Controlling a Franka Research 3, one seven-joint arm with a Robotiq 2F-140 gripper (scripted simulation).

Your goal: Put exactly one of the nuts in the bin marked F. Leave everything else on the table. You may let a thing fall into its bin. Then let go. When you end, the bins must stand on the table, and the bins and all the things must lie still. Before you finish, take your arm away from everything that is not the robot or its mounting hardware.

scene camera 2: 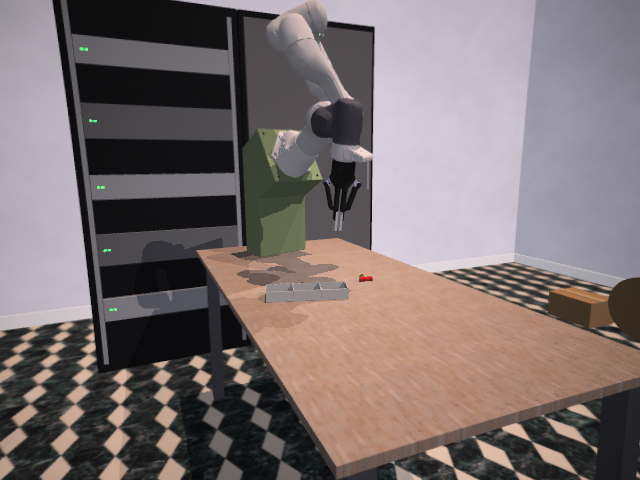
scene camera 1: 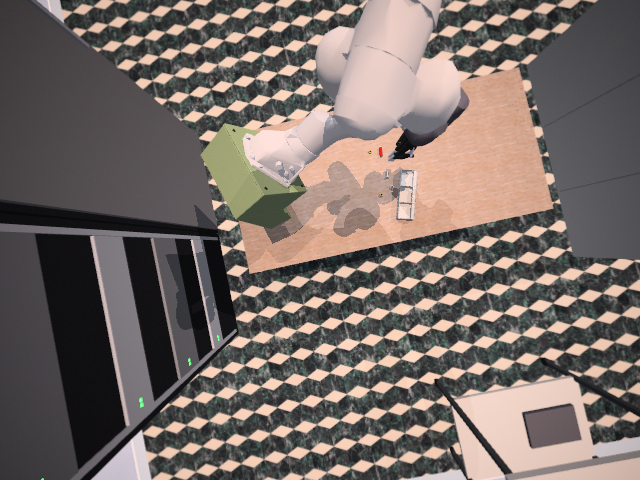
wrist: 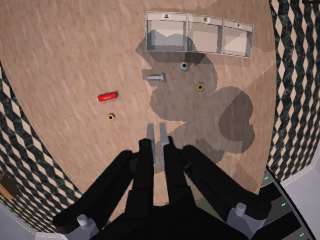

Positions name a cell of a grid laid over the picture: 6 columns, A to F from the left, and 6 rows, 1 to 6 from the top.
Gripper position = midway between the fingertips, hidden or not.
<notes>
In view: the gripper (scene camera 2: D3) and a grey three-compartment bin tray (scene camera 2: C4).
The grey three-compartment bin tray shows as well in scene camera 1 (scene camera 1: D3) and in the wrist view (wrist: D1). The gripper also shows in the wrist view (wrist: C4).
</notes>
